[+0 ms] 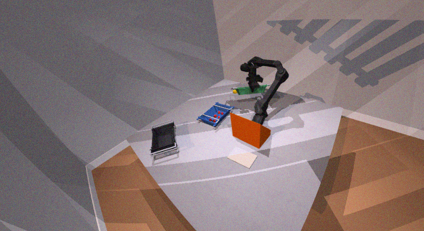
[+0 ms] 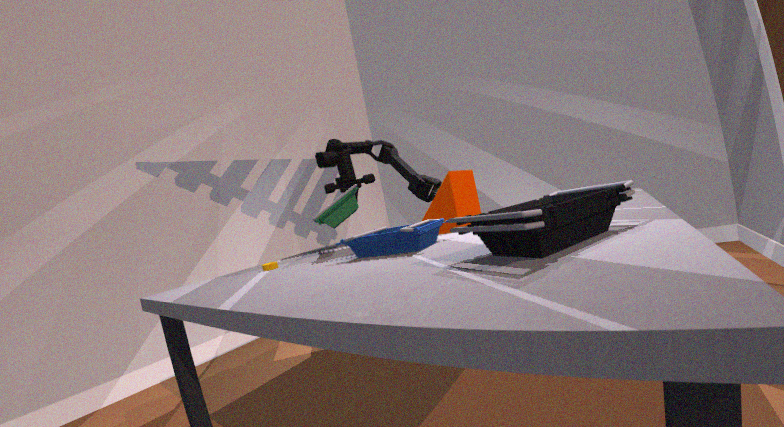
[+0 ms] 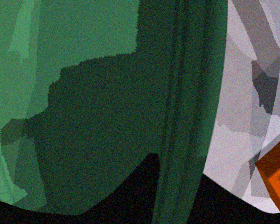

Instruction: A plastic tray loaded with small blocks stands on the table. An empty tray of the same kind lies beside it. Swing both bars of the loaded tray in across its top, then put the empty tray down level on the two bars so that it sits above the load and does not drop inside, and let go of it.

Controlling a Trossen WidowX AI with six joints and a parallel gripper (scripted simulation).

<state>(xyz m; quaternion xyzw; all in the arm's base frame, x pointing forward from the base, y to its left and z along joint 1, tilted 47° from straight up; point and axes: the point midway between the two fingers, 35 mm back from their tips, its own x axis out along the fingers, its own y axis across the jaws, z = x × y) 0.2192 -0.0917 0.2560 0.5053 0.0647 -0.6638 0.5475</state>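
My gripper tip is now 60 mm short of the green tray and 40 mm to the left of it. The rest, counted from my gripper tip: beige flat card (280 mm behind, 440 mm to the left, 150 mm below); then yellow block (320 mm ahead, 120 mm to the right, 140 mm below).
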